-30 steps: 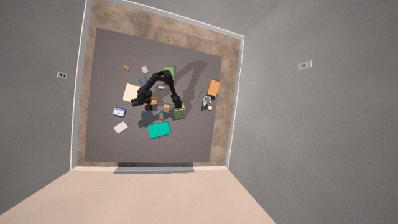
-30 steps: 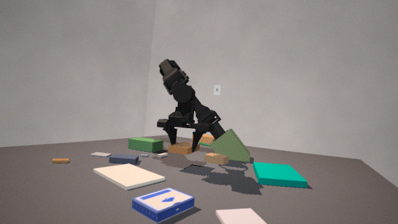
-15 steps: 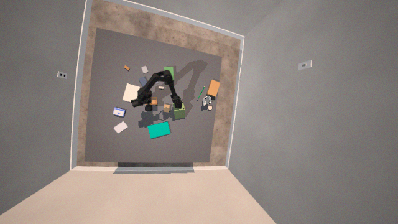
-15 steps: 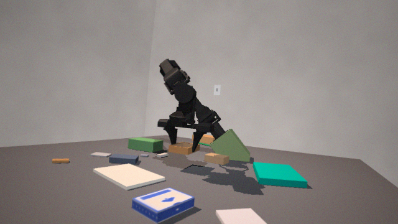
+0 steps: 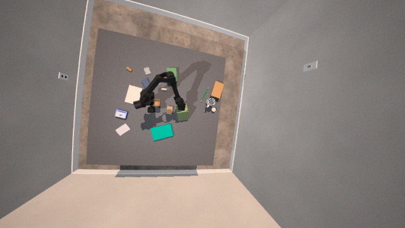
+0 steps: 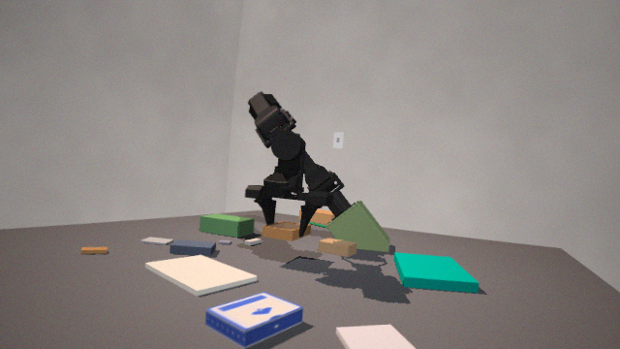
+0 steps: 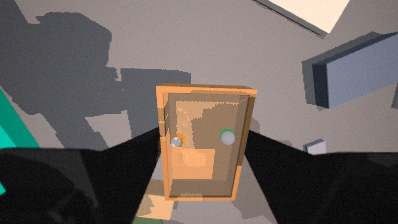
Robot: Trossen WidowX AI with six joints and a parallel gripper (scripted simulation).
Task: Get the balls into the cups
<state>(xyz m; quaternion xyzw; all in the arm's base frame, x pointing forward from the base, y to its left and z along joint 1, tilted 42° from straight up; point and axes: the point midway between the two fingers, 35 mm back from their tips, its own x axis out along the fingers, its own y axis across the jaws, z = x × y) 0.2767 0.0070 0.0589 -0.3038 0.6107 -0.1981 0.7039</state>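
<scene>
The wooden puzzle is 30 mm below my hand and 10 mm behind it. The rest, counted from my hand: small tan block 160 mm behind, 80 mm below, 60 mm to the left; cream slab 190 mm ahead, 90 mm below, 60 mm to the right; small white piece 150 mm to the right, 90 mm below, 90 mm behind.
</scene>
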